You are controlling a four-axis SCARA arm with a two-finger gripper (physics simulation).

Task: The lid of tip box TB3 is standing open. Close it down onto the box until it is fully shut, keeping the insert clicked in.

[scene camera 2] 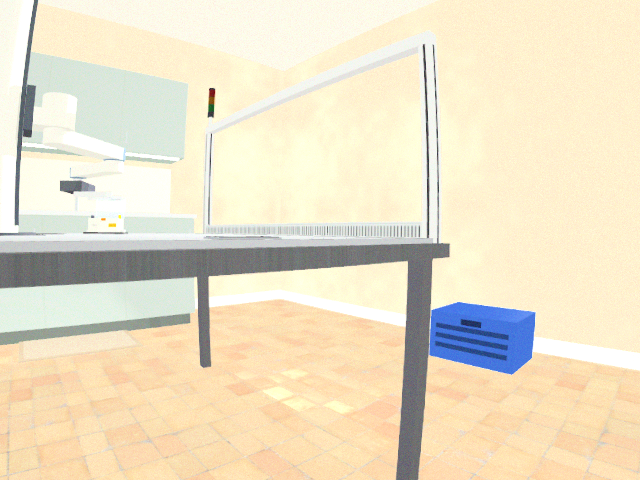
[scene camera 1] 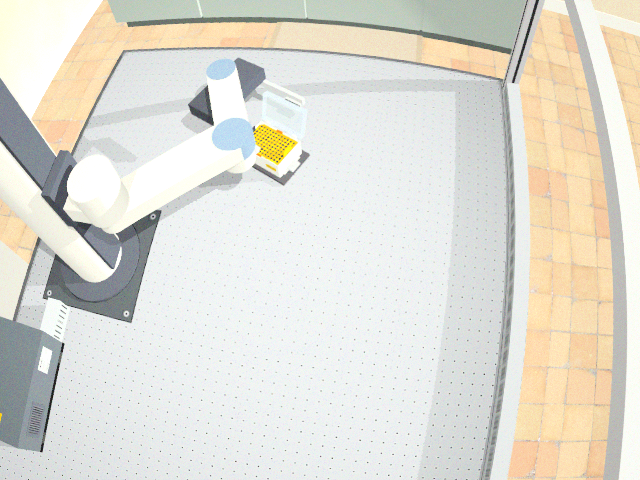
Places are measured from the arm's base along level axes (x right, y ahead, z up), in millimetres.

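Pixels of known places: gripper, fingertip midpoint: (scene camera 2: 117, 196) (scene camera 1: 281, 124); arm's base at its link origin: (scene camera 1: 100, 258).
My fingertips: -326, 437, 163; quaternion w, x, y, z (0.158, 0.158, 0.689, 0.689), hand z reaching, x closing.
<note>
Ahead of a thing's pixels: the offset from my fingertips to its top centre, as dx, dy, dz. "spot": to the spot under its first point.
The tip box @(-9, -41, -85) (scene camera 1: 285, 164) (scene camera 2: 98, 225) stands on a dark base plate at the back of the table; no TB3 label can be read. Its clear lid @(spot: -70, -13, -51) (scene camera 1: 284, 114) (scene camera 2: 110, 208) stands open, roughly upright at the box's back side. The yellow insert @(-9, -41, -76) (scene camera 1: 275, 143) sits in the box and looks level. My gripper (scene camera 1: 279, 122) (scene camera 2: 93, 195) is open and empty. One pale finger shows beyond the lid's top edge in scene camera 1; the other is mostly hidden by the arm. In scene camera 2 a finger shows at about the height of the lid's top.
The white arm (scene camera 1: 173, 173) (scene camera 2: 87, 144) reaches over the table from the left, its elbow joint close beside the box. A grey controller box @(spot: +713, -489, -36) (scene camera 1: 25, 382) stands at the front left. A framed guard panel (scene camera 2: 430, 144) lines the table's right side. A blue chest (scene camera 2: 480, 338) stands on the floor.
</note>
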